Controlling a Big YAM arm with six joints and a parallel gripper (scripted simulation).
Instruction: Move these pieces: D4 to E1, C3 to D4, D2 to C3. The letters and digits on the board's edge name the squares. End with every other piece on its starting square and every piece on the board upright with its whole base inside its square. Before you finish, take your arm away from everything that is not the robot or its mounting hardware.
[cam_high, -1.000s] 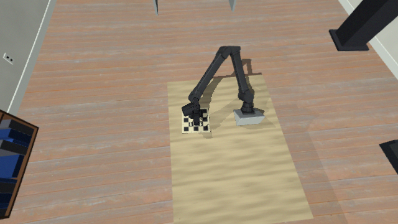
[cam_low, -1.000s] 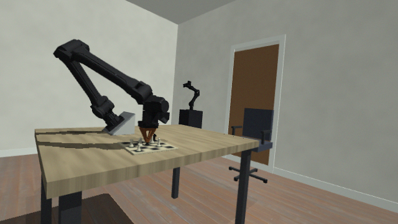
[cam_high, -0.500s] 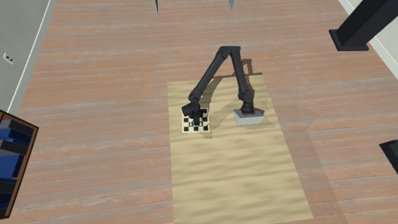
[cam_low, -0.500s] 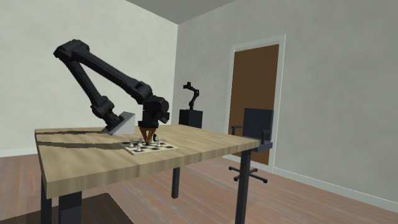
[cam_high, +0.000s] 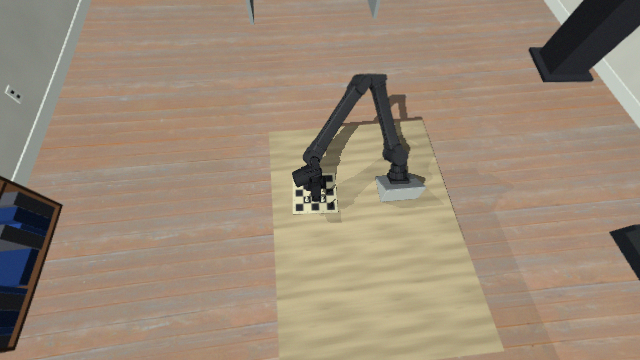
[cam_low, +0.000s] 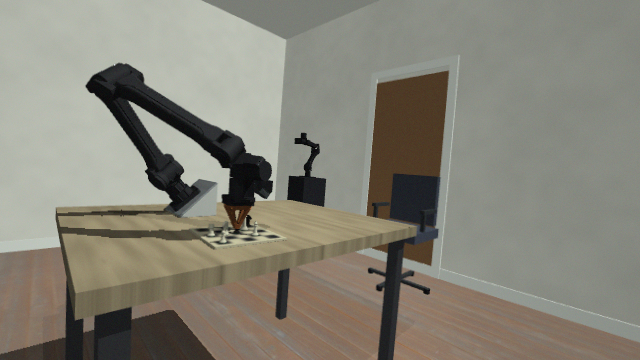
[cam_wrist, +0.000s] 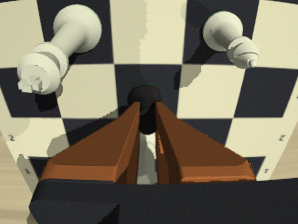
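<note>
Now: the black pawn 1 cm below my hand. From my hand the other things lie so: small chessboard 3 cm below.
</note>
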